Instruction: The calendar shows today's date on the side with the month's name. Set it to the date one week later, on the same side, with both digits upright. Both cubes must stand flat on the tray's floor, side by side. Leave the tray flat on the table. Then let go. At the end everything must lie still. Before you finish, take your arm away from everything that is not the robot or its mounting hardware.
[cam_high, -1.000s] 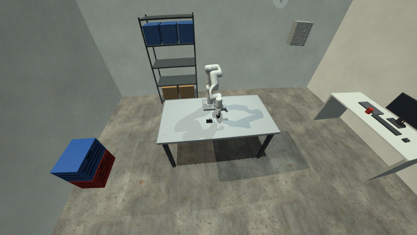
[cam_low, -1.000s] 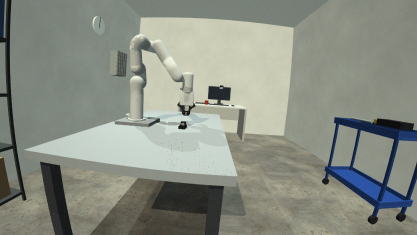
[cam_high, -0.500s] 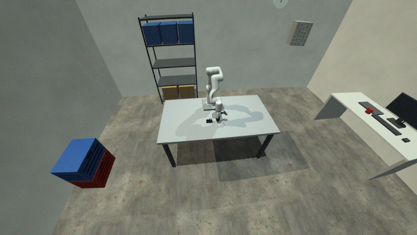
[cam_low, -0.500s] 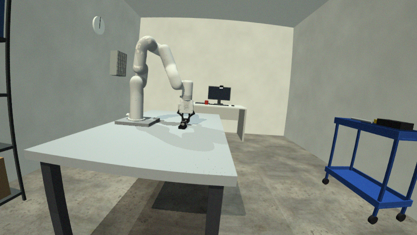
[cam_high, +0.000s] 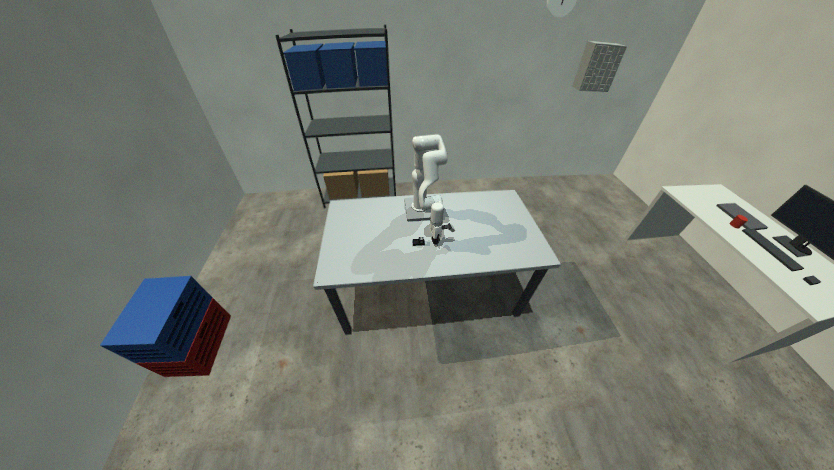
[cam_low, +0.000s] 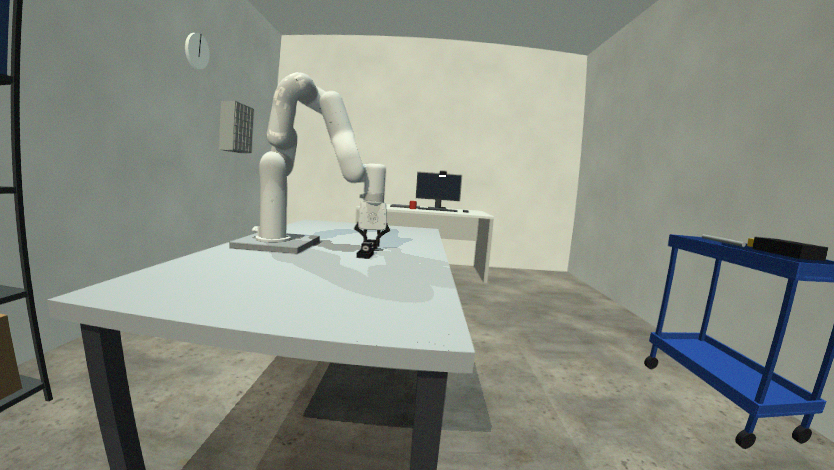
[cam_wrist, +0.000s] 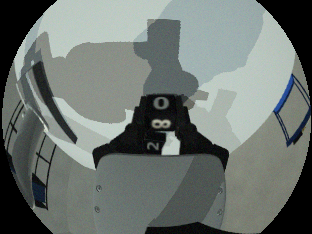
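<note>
The cube lies 1 cm below my hand.
</note>
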